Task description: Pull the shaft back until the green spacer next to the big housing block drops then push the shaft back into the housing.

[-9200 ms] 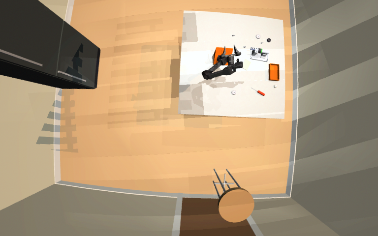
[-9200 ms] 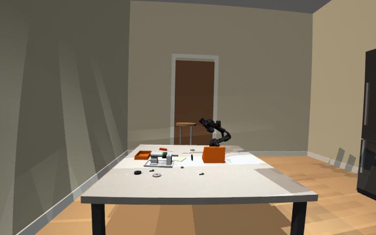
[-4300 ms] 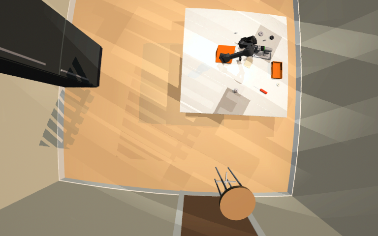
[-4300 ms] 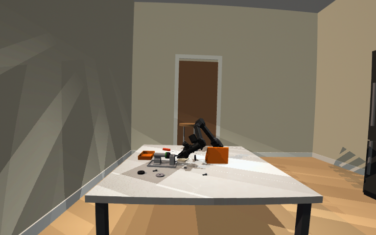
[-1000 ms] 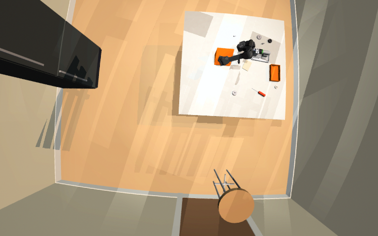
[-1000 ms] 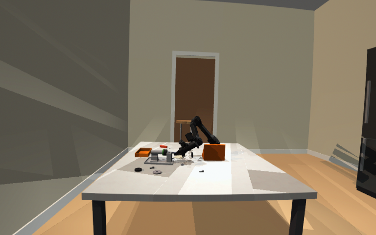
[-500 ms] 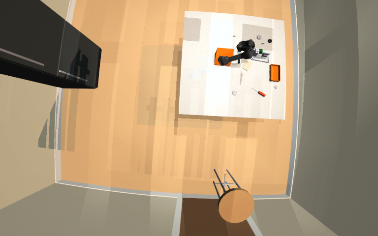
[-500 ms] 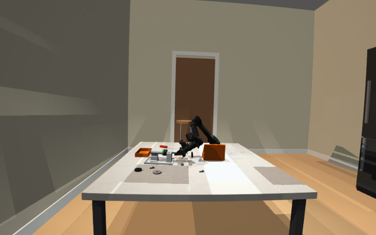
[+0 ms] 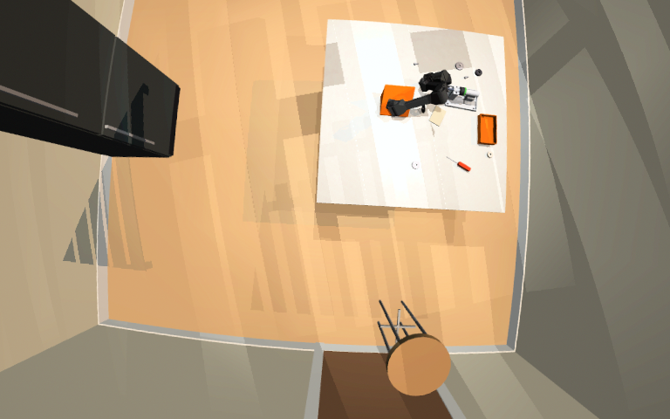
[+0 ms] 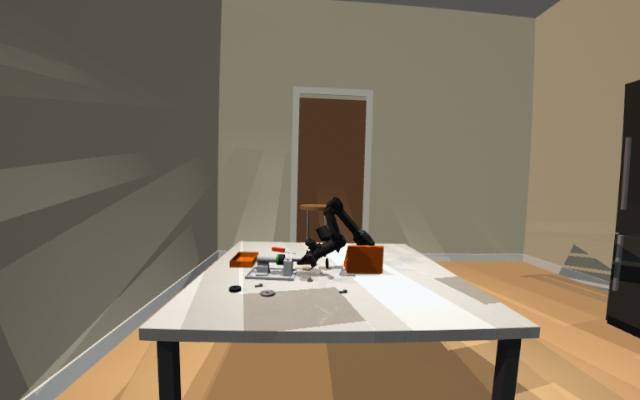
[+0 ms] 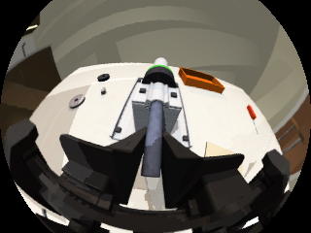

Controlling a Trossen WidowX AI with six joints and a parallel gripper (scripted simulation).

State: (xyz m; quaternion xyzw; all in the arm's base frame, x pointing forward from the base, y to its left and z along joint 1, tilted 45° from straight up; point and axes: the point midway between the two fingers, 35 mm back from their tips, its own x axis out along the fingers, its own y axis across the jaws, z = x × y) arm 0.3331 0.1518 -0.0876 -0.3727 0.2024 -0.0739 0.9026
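Now: gripper tip 2 cm below the grey shaft and 2 cm short of it. From my gripper tip the other things lie so: green spacer: 10 cm ahead, 2 cm above; then yellow note: 16 cm to the right, 6 cm below, 3 cm behind; then dark ring: 7 cm ahead, 2 cm above.
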